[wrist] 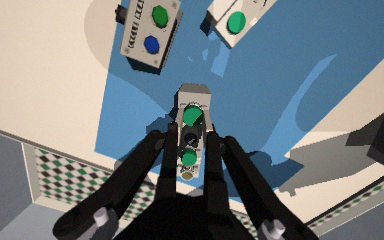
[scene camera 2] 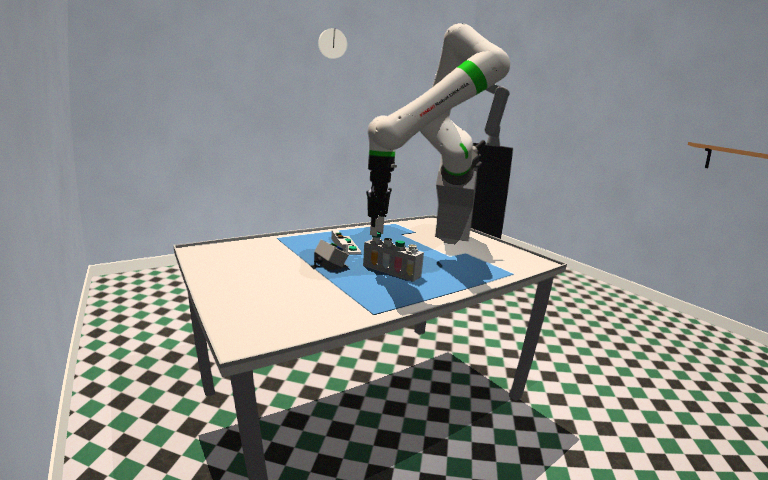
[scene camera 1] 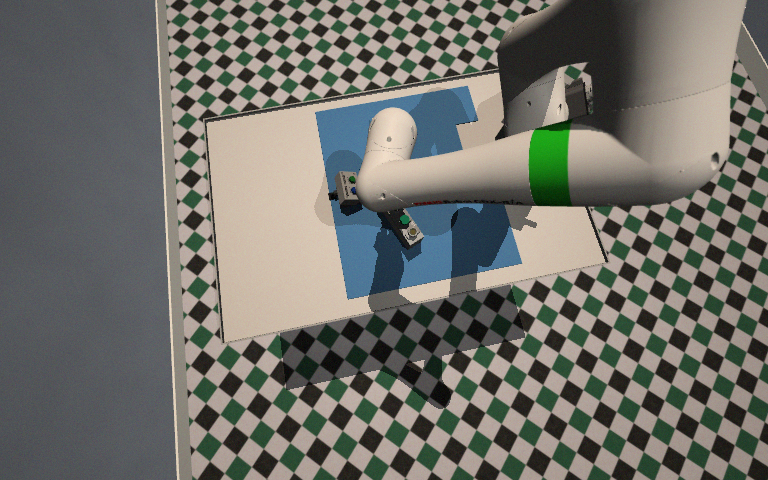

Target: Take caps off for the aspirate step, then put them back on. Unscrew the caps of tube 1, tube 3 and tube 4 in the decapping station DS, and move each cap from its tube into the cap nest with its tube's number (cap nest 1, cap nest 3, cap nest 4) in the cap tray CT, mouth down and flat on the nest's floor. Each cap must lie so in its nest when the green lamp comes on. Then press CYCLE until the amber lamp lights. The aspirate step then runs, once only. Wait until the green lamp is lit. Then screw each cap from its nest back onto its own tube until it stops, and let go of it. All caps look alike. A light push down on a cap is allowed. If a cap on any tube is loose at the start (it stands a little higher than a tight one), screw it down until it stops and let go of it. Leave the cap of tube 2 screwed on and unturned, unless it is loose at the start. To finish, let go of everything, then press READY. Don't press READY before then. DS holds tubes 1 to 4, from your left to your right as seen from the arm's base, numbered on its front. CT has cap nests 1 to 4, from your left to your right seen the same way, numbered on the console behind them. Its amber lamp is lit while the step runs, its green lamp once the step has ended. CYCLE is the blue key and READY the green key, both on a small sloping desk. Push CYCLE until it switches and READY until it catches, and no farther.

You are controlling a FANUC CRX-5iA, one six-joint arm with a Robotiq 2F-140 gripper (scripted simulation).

Scene:
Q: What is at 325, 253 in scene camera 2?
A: A sloping key desk.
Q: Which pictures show my gripper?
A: The wrist view and scene camera 2 only.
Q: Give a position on a sloping key desk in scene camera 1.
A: At 346, 198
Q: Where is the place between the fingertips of my gripper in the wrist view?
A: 193, 116

